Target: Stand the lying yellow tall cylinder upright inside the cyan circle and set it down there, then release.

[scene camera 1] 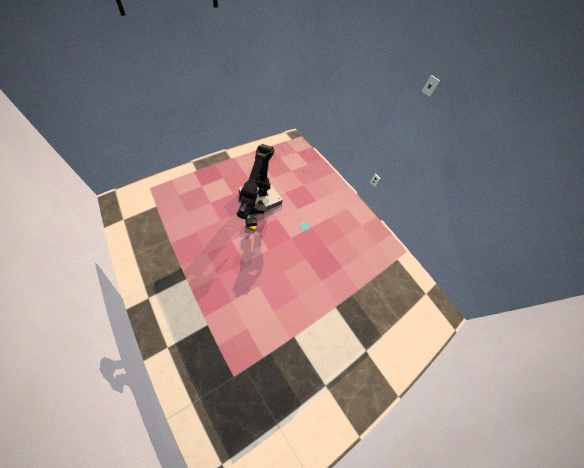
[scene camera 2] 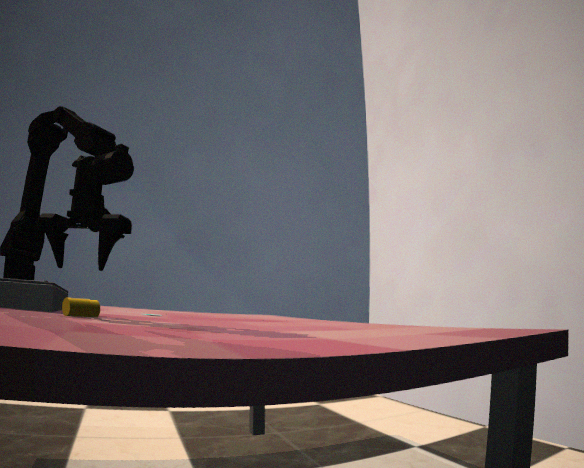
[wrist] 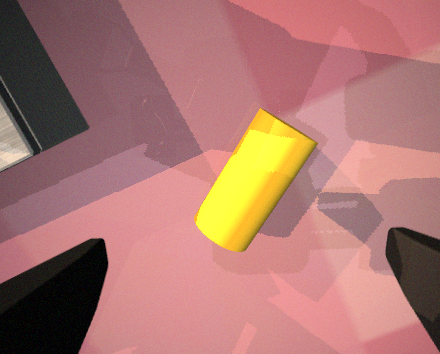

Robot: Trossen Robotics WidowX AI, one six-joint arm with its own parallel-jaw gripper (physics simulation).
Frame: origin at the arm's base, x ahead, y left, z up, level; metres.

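Seen in the pictures: gripper, fingertip midpoint: (scene camera 1: 250, 219) (scene camera 2: 79, 269) (wrist: 246, 246); arm's base, link origin: (scene camera 1: 262, 192) (scene camera 2: 17, 283).
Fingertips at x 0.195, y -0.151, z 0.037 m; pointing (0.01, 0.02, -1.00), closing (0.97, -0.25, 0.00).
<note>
Pixels of each thing's middle, then the offset from my fingertips to it. "spot": a spot on its surface instead. Level surfaces: height alone.
- yellow tall cylinder, body centre: (wrist: 253, 180) (scene camera 2: 81, 307) (scene camera 1: 250, 227) dx +0.008, dy -0.004, dz -0.071 m
- cyan circle, surface spot: (scene camera 2: 153, 315) (scene camera 1: 304, 227) spot: dx +0.122, dy +0.319, dz -0.088 m
- pink patchwork table top, surface height: dz -0.087 m
The yellow tall cylinder (scene camera 1: 251, 228) (scene camera 2: 81, 307) (wrist: 255, 185) lies on its side on the table near the robot's base. In scene camera 1 the gripper partly hides it. The cyan circle (scene camera 1: 304, 226) (scene camera 2: 153, 315) lies flat on the table, to the right of the cylinder in scene camera 1; it does not show in the wrist view. My gripper (scene camera 2: 81, 269) (wrist: 246, 246) is open and empty, pointing down above the cylinder with a gap of air between. In the wrist view the cylinder lies slanted, ahead of the line between the fingertips.
The robot's base (scene camera 1: 271, 201) (scene camera 2: 32, 295) (wrist: 55, 95) stands close beside the cylinder. The pink patchwork table top (scene camera 1: 280, 295) (scene camera 2: 280, 340) carries the cylinder, the circle and the base. Arm shadows fall across it. Its dark edge (scene camera 2: 280, 380) shows in scene camera 2.
</note>
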